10 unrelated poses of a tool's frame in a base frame.
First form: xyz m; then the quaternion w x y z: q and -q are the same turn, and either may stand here.
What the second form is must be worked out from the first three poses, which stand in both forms.
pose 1, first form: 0.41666, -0.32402, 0.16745, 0.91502, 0.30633, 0.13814, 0.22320
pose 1, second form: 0.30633, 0.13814, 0.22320, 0.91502, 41.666, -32.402, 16.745
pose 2, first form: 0.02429, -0.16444, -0.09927, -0.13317, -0.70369, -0.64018, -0.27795
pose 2, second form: 0.70369, 0.64018, 0.27795, 0.13317, 2.429, -16.444, -9.927
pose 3, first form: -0.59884, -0.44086, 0.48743, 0.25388, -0.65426, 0.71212, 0.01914
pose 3, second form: -0.65426, 0.71212, 0.01914, 0.25388, -59.884, -44.086, 48.743
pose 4, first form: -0.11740, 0.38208, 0.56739, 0.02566, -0.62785, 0.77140, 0.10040
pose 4, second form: -0.62785, 0.77140, 0.10040, 0.02566, -11.740, 38.208, 56.739
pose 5, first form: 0.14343, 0.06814, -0.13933, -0.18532, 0.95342, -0.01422, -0.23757
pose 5, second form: -0.95342, 0.01422, 0.23757, 0.18532, 14.343, 6.814, -13.933
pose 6, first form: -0.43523, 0.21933, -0.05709, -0.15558, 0.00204, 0.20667, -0.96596
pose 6, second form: -0.00204, -0.20667, 0.96596, 0.15558, -43.523, 21.933, -5.709
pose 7, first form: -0.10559, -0.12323, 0.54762, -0.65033, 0.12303, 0.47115, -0.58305
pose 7, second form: -0.12303, -0.47115, 0.58305, 0.65033, -10.559, -12.323, 54.762
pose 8, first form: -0.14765, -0.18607, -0.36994, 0.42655, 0.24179, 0.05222, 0.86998
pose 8, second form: 0.24179, 0.05222, 0.86998, 0.42655, -14.765, -18.607, -36.994
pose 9, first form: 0.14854, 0.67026, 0.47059, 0.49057, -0.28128, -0.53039, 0.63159
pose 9, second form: -0.28128, -0.53039, 0.63159, 0.49057, 14.854, 67.026, 47.059
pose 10, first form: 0.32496, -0.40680, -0.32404, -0.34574, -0.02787, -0.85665, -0.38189
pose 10, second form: 0.02787, 0.85665, 0.38189, 0.34574, 32.496, -40.680, -32.404
